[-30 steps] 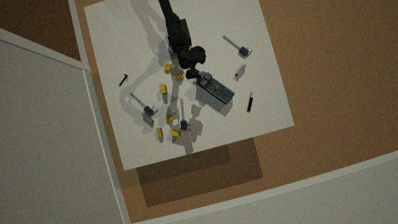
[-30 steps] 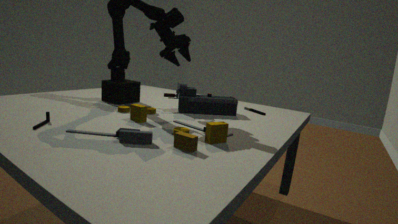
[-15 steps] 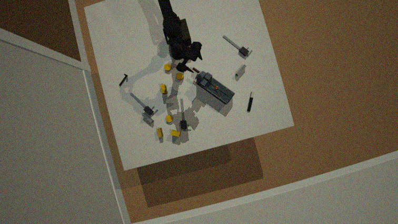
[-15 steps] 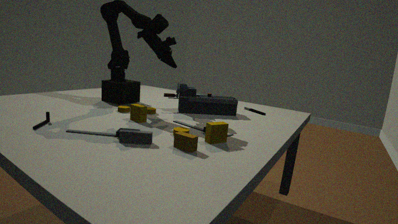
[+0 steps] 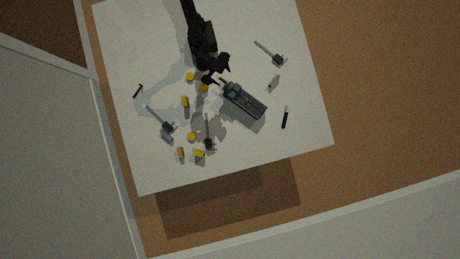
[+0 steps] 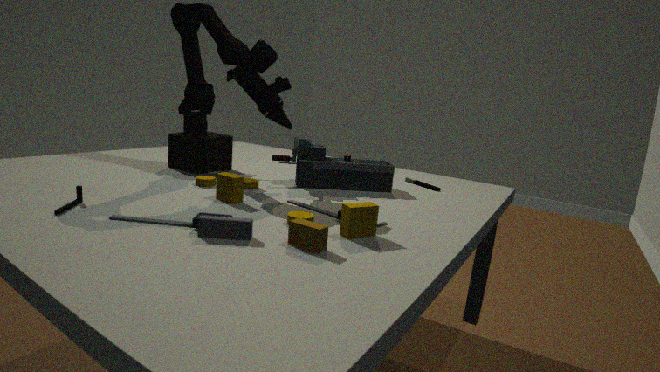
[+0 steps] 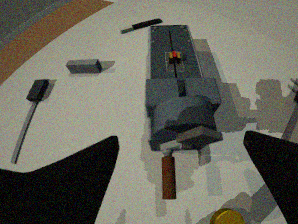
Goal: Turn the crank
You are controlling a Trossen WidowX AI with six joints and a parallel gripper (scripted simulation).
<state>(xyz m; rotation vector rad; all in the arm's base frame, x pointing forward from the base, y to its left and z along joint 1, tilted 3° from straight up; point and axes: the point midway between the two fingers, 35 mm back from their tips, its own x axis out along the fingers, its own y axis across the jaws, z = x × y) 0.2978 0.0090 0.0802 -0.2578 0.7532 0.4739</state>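
My gripper tip is 90 mm above the brown crank handle, 20 mm past it and 10 mm to the left of it. From my gripper tip the other things lie so: slide: 150 mm ahead, 70 mm to the left, 70 mm below; then black l-shaped key: 500 mm to the right, 210 mm behind, 140 mm below; then black bar: 320 mm ahead, 270 mm to the left, 150 mm below.
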